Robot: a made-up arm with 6 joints.
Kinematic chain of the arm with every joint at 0, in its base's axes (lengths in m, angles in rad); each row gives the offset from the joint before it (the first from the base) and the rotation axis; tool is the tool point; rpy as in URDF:
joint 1: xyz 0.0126 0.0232 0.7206 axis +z
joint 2: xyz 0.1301 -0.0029 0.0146 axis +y
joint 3: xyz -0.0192 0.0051 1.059 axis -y
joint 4: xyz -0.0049 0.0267 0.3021 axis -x
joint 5: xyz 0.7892 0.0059 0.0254 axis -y
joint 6: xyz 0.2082 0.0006 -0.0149 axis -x
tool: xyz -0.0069 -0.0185 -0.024 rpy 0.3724 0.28 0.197
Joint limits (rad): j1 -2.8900..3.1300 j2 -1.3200..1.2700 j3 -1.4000..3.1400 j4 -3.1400..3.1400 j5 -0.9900..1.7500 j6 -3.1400..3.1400
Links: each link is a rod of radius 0.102 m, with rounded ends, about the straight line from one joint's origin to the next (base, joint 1, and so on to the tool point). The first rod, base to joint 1, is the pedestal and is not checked.
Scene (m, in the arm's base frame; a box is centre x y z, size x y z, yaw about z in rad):
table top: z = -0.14
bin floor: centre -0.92 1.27 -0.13 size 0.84 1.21 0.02 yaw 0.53
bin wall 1: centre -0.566 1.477 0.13 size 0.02 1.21 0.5 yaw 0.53
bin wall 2: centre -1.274 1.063 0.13 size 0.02 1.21 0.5 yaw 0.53
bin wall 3: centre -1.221 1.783 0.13 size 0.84 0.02 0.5 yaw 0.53
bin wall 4: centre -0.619 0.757 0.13 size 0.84 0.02 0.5 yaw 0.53
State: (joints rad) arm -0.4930 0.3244 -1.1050 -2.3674 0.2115 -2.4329
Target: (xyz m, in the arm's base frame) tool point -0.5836 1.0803 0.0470
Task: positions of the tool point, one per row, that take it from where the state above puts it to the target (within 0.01 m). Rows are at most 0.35 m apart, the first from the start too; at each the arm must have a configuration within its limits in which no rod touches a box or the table.
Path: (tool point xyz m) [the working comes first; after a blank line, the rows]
Joints at the target: 2.0675 1.2548 -0.5725 -2.2736 -0.1744 -2.3763
Straight joint move there: touches bin wall 1.

1: 0.8981 -0.1973 0.7957
2: 0.9648 0.0693 0.7779
3: 0.9489 0.3548 0.7588
4: 0.8459 0.6329 0.7383
5: 0.6589 0.8769 0.7166
6: 0.4000 1.0614 0.6936
7: 0.0888 1.1651 0.6694
8: -0.2489 1.1734 0.6441
9: -0.5836 1.0803 0.6176
10: -0.6019 1.1138 0.3420
11: -0.5836 1.0802 0.0469

